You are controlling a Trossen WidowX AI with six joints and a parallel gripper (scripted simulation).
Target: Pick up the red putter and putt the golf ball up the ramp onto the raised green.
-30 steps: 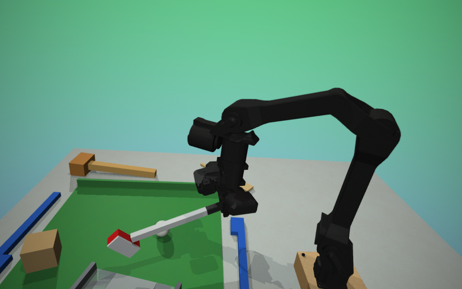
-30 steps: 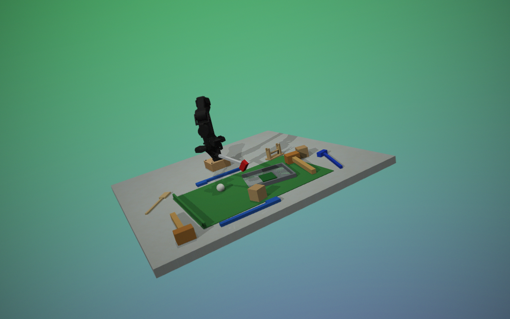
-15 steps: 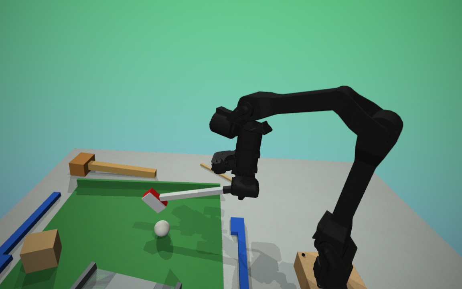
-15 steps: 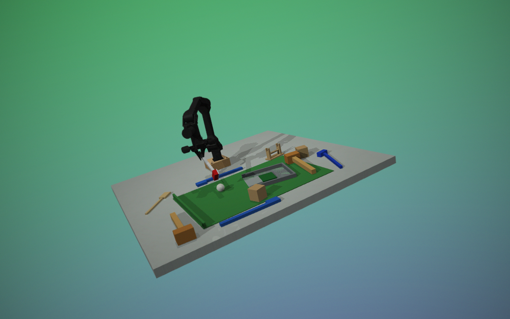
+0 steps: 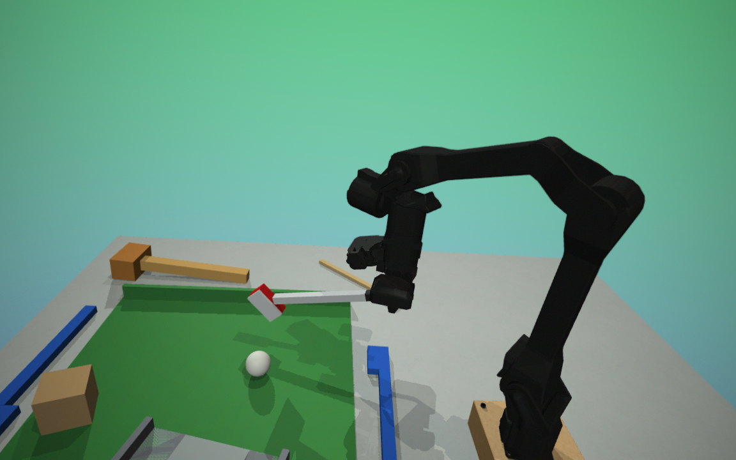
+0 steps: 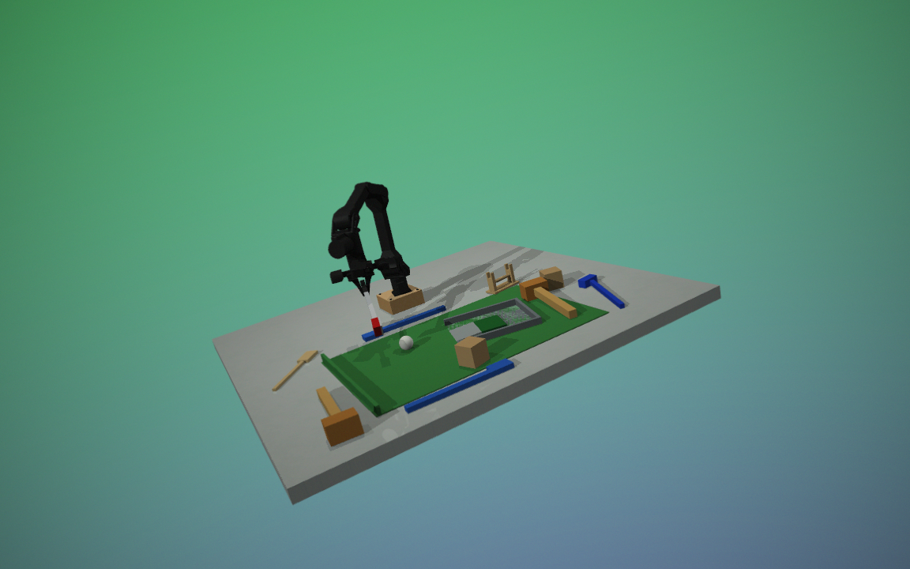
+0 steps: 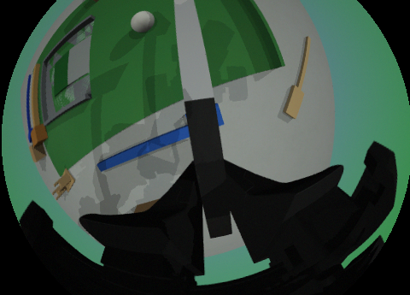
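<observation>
Now: gripper tip 120 mm short of the red putter. Round my gripper tip: green mat: 260 mm ahead, 210 mm to the left, 140 mm below; then white golf ball: 220 mm ahead, 60 mm to the left, 110 mm below; then green back wall: 330 mm ahead, 140 mm to the right, 120 mm below.
</observation>
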